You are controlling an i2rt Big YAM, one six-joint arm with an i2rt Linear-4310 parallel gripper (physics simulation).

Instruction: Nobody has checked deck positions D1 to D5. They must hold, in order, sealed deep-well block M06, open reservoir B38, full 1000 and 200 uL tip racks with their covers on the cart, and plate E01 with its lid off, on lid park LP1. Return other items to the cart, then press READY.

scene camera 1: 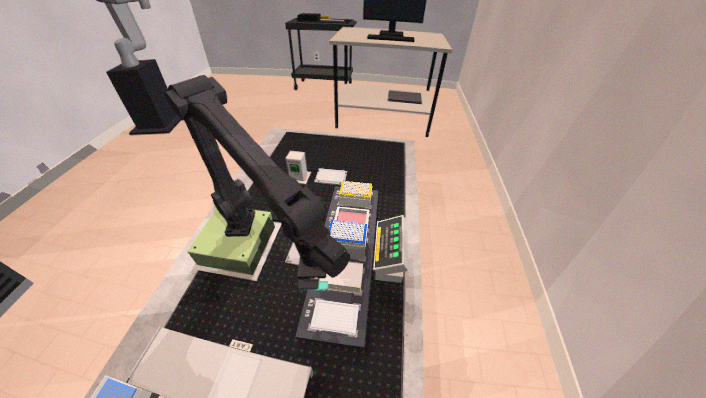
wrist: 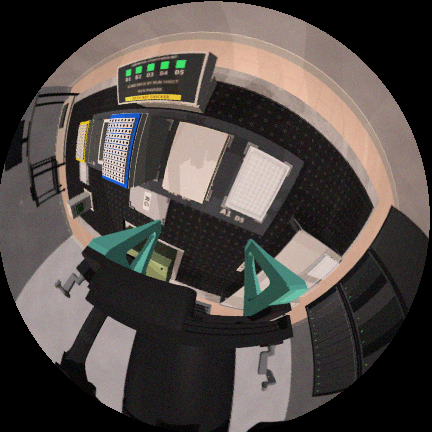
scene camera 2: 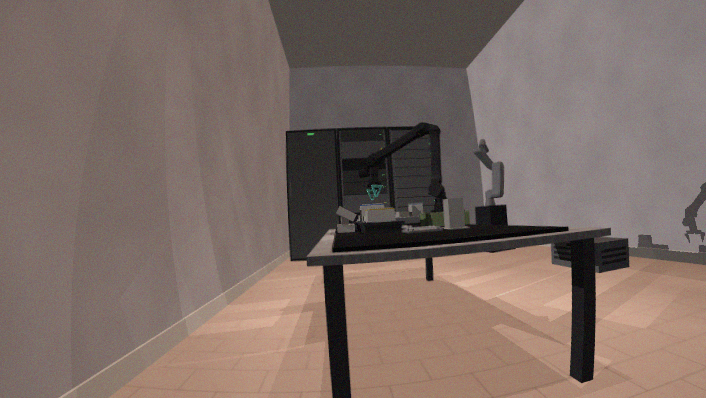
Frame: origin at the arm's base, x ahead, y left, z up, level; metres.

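Seen in the pictures: gripper, between the fingertips: (scene camera 1: 319, 273) (wrist: 203, 234) (scene camera 2: 374, 198); arm's base, origin of its link: (scene camera 1: 241, 223) (wrist: 131, 261) (scene camera 2: 442, 212).
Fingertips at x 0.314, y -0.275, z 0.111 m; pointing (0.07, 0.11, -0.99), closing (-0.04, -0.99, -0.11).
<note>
Offsets run from my fingertips to a thing's top centre. "spot": to the spot under its first point. Level surfaces: height alone.
My gripper (scene camera 1: 322, 286) (scene camera 2: 374, 191) (wrist: 203, 234) is open and empty, teal fingers wide apart. It hangs above the deck, near the D4 side. On the dark deck {0.139 m down} (scene camera 1: 365, 306) (wrist: 295, 175), a white plate {0.067 m right, 0.037 m ahead, 0.125 m down} (scene camera 1: 335, 317) (wrist: 257, 182) lies at D5. A pale, flat-topped item {0.056 m left, 0.058 m ahead, 0.098 m down} (scene camera 1: 352, 274) (wrist: 196, 160) sits at D4. Then come a blue-topped tip rack {0.178 m left, 0.079 m ahead, 0.042 m down} (scene camera 1: 348, 231) (wrist: 120, 150), a pink-filled reservoir {0.300 m left, 0.100 m ahead, 0.108 m down} (scene camera 1: 352, 217) and, at the far end, a yellow-topped tip rack {0.422 m left, 0.121 m ahead, 0.075 m down} (scene camera 1: 356, 189) (wrist: 83, 141). The cart {spot: 0.172 m right, 0.375 m back, 0.127 m down} (scene camera 1: 180, 355) holds a blue item {spot: 0.270 m right, 0.441 m back, 0.033 m down} (scene camera 1: 116, 389); a white piece {0.390 m right, 0.132 m back, 0.111 m down} (wrist: 324, 267) shows on it in the wrist view.
A status panel {spot: 0.145 m left, 0.220 m ahead, 0.069 m down} (scene camera 1: 390, 242) (wrist: 160, 80) with green lights stands beside the deck. A green-button box {0.603 m left, 0.151 m back, 0.092 m down} (scene camera 1: 296, 167) (wrist: 80, 206) and a flat white piece {0.625 m left, 0.014 m ahead, 0.169 m down} (scene camera 1: 330, 176) (wrist: 84, 172) are near the far end. An RG pad {0.209 m left, 0.077 m back, 0.173 m down} (wrist: 159, 204) lies between the deck and green arm base (scene camera 1: 230, 245).
</note>
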